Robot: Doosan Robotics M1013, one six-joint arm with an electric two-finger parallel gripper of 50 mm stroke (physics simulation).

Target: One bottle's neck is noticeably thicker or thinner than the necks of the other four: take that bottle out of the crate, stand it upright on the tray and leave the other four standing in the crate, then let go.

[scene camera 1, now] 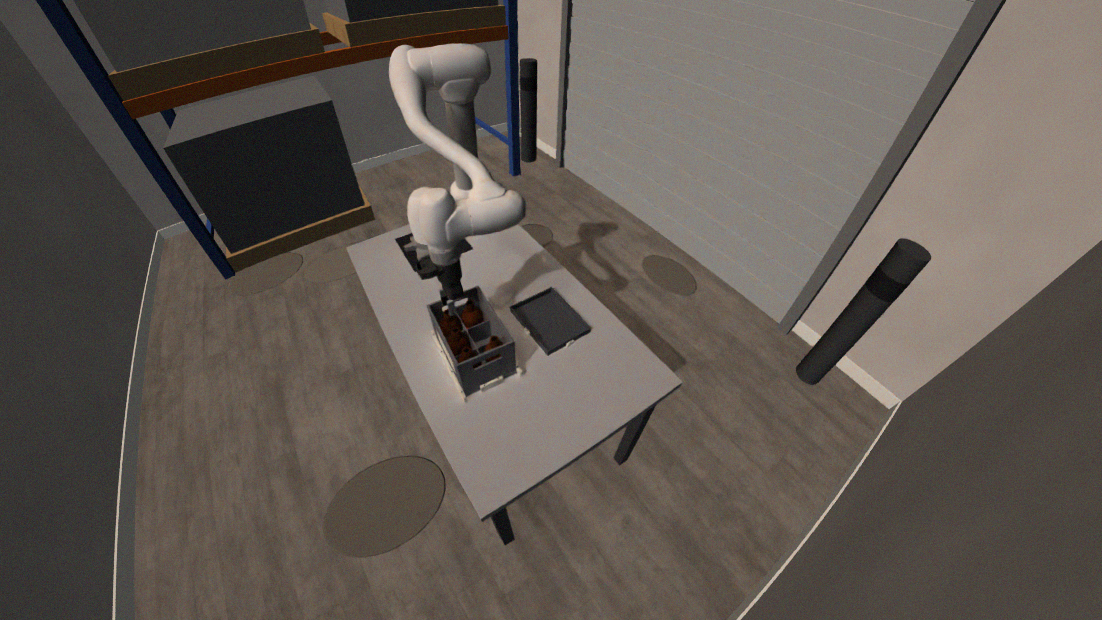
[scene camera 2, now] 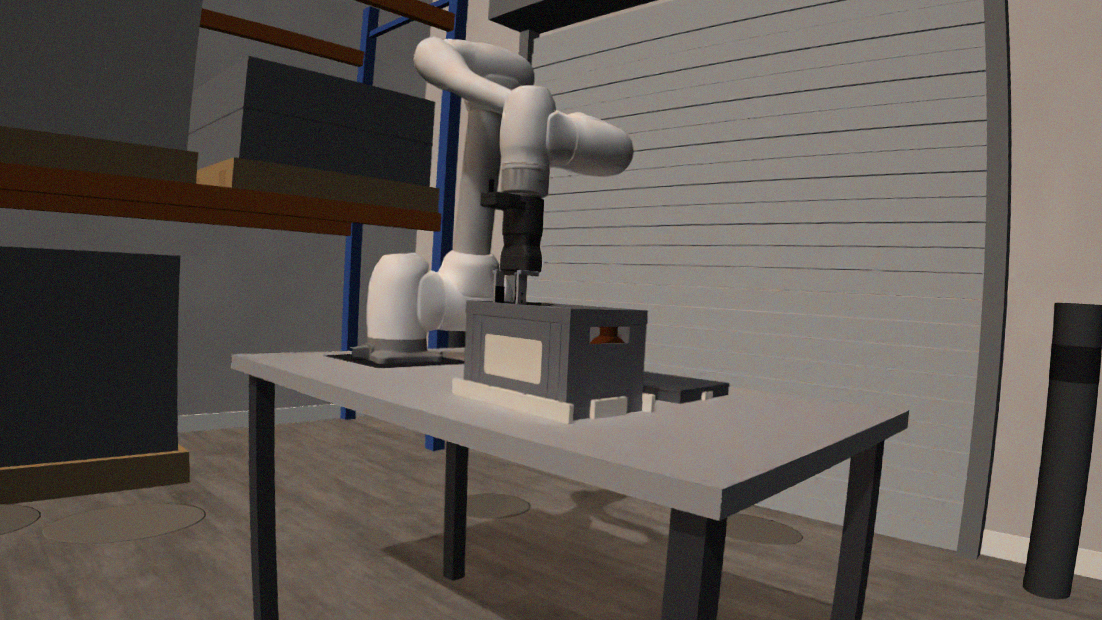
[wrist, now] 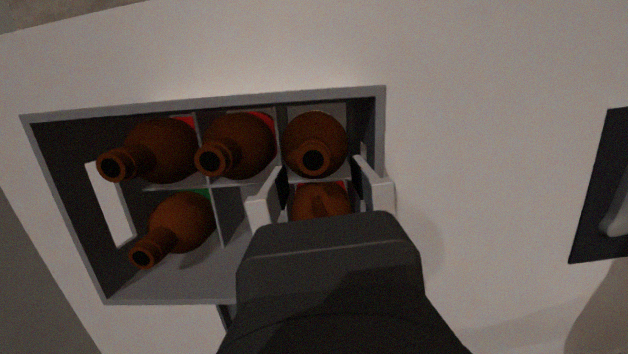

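Seen in the pictures: gripper, between the fingertips: (scene camera 1: 449, 309) (wrist: 318, 173); arm's base, origin of its link: (scene camera 2: 396, 358).
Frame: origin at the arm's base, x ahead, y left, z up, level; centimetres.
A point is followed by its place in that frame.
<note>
The grey crate (scene camera 1: 487, 376) {z 5.5, x 81.0, y -3.0 cm} (scene camera 2: 593, 370) {z 7.4, x 81.1, y -5.6 cm} (wrist: 210, 101) {z 17.3, x 66.3, y -12.1 cm} holds five brown bottles. In the wrist view, one bottle (wrist: 165, 150) {z 11.9, x 74.1, y -7.6 cm} is upper left, one (wrist: 245, 145) {z 12.3, x 65.8, y -8.2 cm} upper middle, one (wrist: 317, 134) {z 12.4, x 58.8, y -9.3 cm} upper right, one with a green label (wrist: 185, 220) {z 11.5, x 73.8, y 0.5 cm} lower left and one (wrist: 322, 200) {z 11.6, x 58.3, y -2.2 cm} lower right. The lower middle compartment is empty. My gripper (scene camera 1: 454, 306) {z 16.6, x 58.7, y -6.7 cm} (scene camera 2: 510, 289) {z 16.6, x 58.7, y -6.7 cm} (wrist: 318, 173) {z 16.6, x 58.7, y -6.7 cm} is open, pointing down at the crate's top, its fingers on either side of the lower right bottle. That bottle's neck is mostly hidden by the gripper body. The dark tray (scene camera 1: 551, 320) {z 0.2, x 64.9, y 28.0 cm} (scene camera 2: 685, 383) {z 1.0, x 65.5, y 36.5 cm} is empty.
The crate's walls and inner dividers stand close around the fingers. Pale locating strips (scene camera 2: 512, 400) {z 1.3, x 70.1, y -13.2 cm} line the crate's foot. Crate and tray are side by side on the table (scene camera 1: 539, 431) {z -0.3, x 102.4, y 4.8 cm} (scene camera 2: 655, 447) {z -0.3, x 101.0, y -12.0 cm}. The arm's base (scene camera 2: 396, 354) {z 2.0, x 7.6, y -3.8 cm} stands at the table's far end.
</note>
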